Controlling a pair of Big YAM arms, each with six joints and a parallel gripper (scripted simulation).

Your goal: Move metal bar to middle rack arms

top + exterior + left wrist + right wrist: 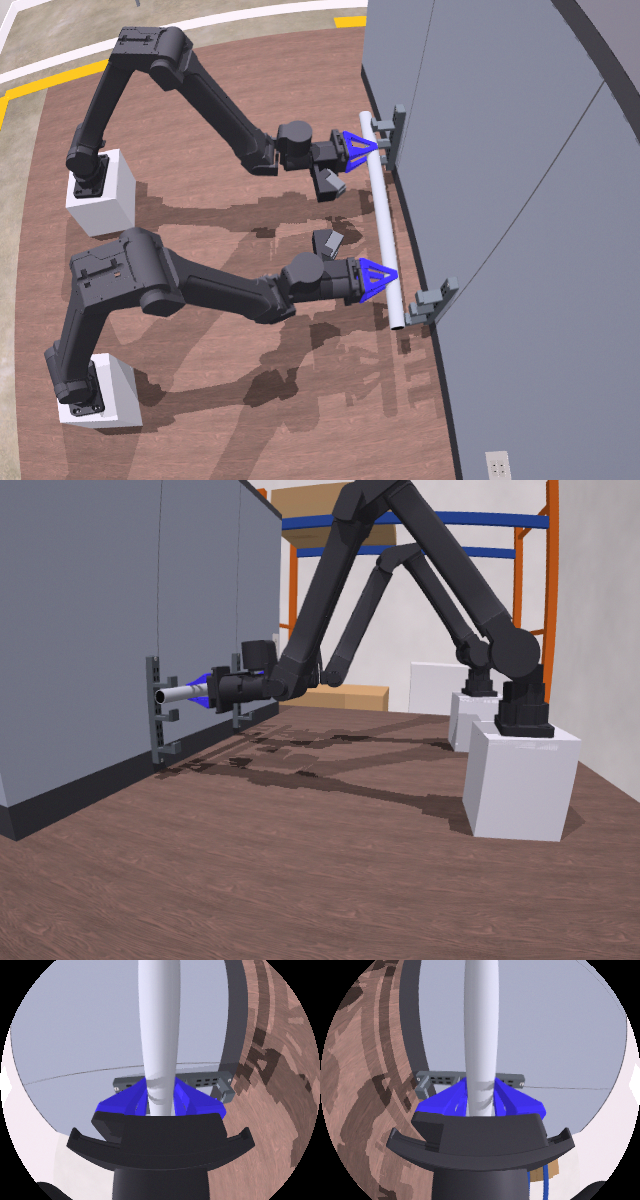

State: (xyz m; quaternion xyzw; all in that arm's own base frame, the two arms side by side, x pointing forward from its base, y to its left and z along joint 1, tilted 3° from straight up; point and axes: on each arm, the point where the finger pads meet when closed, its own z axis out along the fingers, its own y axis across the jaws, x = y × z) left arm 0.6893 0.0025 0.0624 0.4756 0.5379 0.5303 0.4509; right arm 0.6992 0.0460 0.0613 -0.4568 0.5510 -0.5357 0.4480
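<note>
The metal bar is 15 cm to the right of my left hand and 1 cm behind it. From my left hand the other things lie so: grey wall panel: 26 cm above, 24 cm ahead, 17 cm to the right.
Right now my right hand is 10 mm short of the metal bar and 150 mm to the right of it. Round my right hand: grey wall panel (250 mm ahead, 130 mm to the left, 260 mm above).
</note>
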